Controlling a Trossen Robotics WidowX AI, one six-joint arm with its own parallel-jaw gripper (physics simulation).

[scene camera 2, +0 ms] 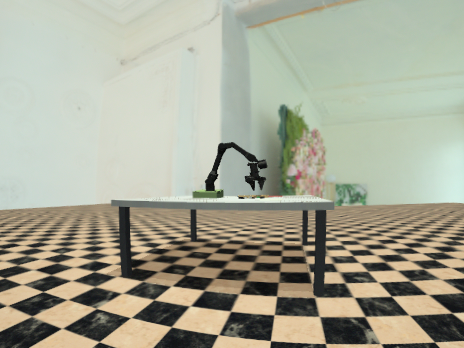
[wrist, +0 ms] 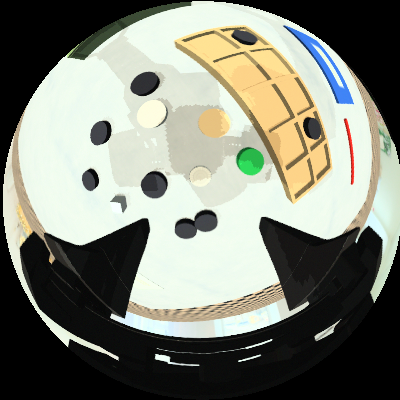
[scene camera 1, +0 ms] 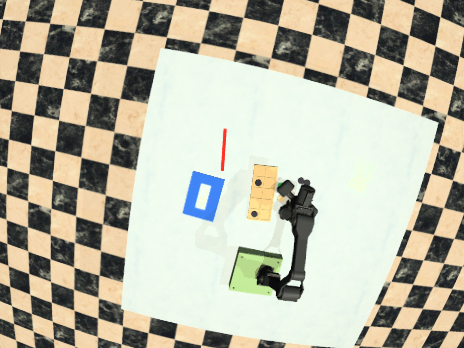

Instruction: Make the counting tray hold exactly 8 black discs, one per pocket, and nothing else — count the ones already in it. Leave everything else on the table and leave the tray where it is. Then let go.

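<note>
The tan counting tray (scene camera 1: 265, 204) (wrist: 276, 117) has two columns of pockets. One black disc (scene camera 1: 254, 214) (wrist: 245, 36) sits in a pocket at its end nearest the robot base, another black disc (scene camera 1: 258, 183) (wrist: 312, 128) nearer its far end. In the wrist view, loose black discs (wrist: 145, 83) (wrist: 100, 132) (wrist: 90, 179) (wrist: 154, 184) lie apart beside the tray. Two more black discs (wrist: 186, 228) (wrist: 205, 220) lie close together, appearing between the spread fingertips. My gripper (scene camera 2: 257, 189) (wrist: 205, 223) is open, empty and above the table.
Near the loose black discs lie a cream disc (wrist: 152, 113), an orange-tan disc (wrist: 214, 123), a green disc (wrist: 250, 161), a small ridged cream disc (wrist: 200, 176) and a grey-white cube (wrist: 118, 203). A blue frame (scene camera 1: 216, 192) (wrist: 344, 95) and red stick (scene camera 1: 224, 150) (wrist: 350, 150) lie across the tray.
</note>
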